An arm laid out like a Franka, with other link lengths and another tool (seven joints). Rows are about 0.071 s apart.
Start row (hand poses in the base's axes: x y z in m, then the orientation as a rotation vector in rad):
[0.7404, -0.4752, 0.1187, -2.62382, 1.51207, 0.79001]
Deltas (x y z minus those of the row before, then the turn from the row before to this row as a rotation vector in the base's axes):
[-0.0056, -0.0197, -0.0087, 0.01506, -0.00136, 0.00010]
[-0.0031, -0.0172, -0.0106, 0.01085, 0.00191, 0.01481]
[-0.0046, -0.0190, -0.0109, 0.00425, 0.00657, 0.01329]
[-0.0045, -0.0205, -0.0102, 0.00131, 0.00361, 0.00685]
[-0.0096, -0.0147, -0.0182, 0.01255, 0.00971, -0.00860]
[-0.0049, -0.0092, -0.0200, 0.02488, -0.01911, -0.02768]
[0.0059, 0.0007, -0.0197, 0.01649, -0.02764, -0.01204]
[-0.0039, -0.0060, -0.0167, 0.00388, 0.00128, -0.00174]
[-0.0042, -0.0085, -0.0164, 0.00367, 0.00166, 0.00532]
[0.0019, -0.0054, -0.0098, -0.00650, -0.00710, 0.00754]
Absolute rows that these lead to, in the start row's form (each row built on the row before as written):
[0.7348, -0.4949, 0.1100, -2.61326, 1.49965, 0.79625]
[0.7317, -0.5121, 0.0994, -2.61966, 1.47392, 0.80602]
[0.7271, -0.5311, 0.0885, -2.62909, 1.45627, 0.81880]
[0.7226, -0.5516, 0.0783, -2.63453, 1.44788, 0.82525]
[0.7130, -0.5663, 0.0601, -2.61706, 1.45034, 0.84471]
[0.7081, -0.5755, 0.0401, -2.57379, 1.45821, 0.82720]
[0.7140, -0.5748, 0.0204, -2.55151, 1.45172, 0.79551]
[0.7101, -0.5808, 0.0037, -2.54704, 1.45112, 0.79907]
[0.7059, -0.5893, -0.0127, -2.54925, 1.44261, 0.80404]
[0.7078, -0.5947, -0.0225, -2.56118, 1.43680, 0.79186]

